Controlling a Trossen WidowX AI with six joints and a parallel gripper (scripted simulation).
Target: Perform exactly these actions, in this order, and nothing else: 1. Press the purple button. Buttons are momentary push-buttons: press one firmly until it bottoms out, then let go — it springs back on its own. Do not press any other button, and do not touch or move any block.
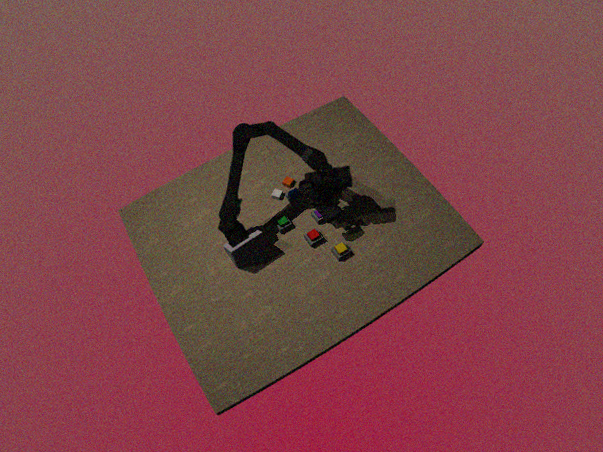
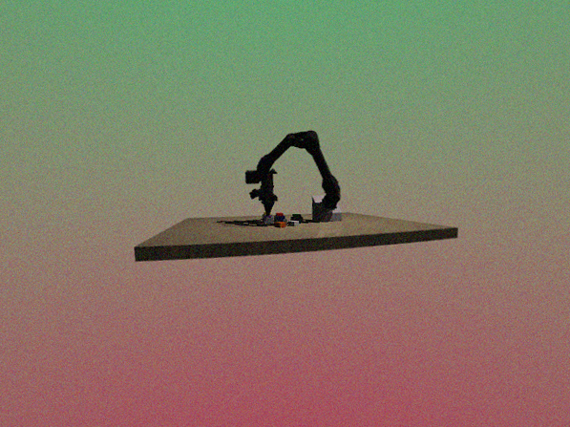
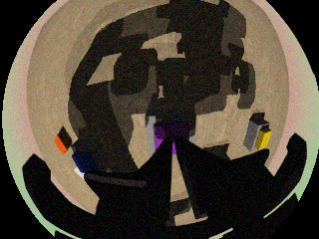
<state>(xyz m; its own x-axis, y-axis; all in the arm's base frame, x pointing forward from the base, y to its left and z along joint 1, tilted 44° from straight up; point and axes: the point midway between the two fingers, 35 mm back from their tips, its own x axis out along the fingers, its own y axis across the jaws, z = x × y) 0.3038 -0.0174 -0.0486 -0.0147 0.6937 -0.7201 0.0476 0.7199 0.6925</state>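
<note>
Right now the purple button is 10 mm below my gripper tip. Round my gripper tip: blue button 30 mm behind, 120 mm to the left; then green button 130 mm behind, 50 mm to the left; then red button 80 mm behind, 60 mm to the right.
</note>
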